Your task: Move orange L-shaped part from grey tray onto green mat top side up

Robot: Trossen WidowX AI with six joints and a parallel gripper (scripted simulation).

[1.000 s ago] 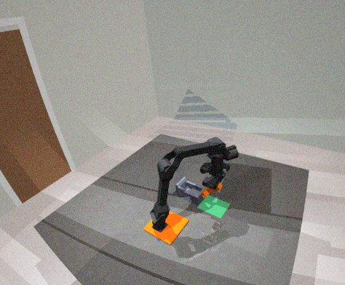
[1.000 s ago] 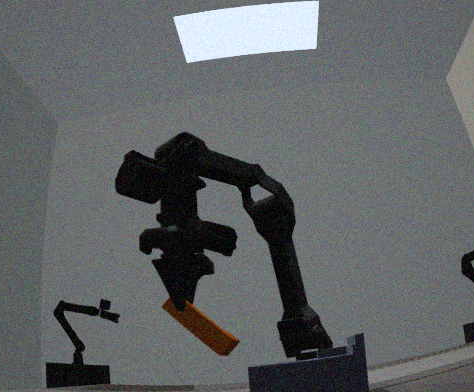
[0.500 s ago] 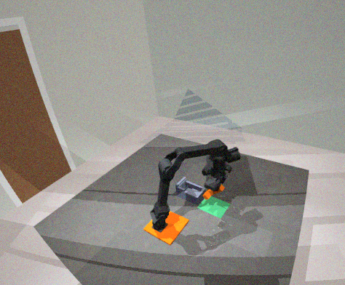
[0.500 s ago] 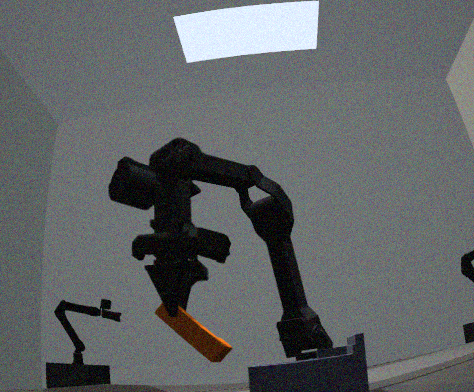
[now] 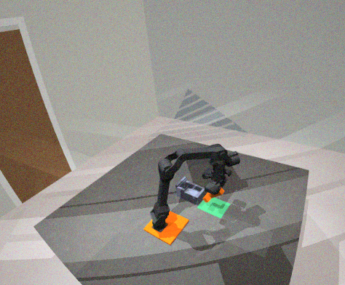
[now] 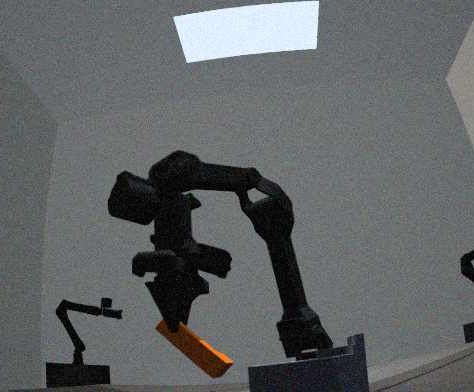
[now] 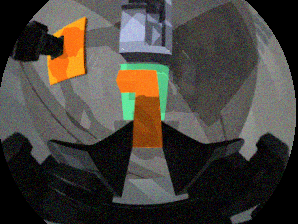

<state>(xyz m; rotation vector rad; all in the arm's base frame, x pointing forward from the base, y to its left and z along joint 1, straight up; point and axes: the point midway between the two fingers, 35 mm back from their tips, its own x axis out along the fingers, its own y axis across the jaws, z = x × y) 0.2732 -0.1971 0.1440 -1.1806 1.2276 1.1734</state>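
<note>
My gripper tip is now 130 mm above the green mat and 20 mm to the right of it. The rest, counted from my gripper tip: orange L-shaped part 30 mm to the left, 30 mm below, 10 mm behind; tray wall 150 mm to the left, 70 mm below, 40 mm ahead.
</note>
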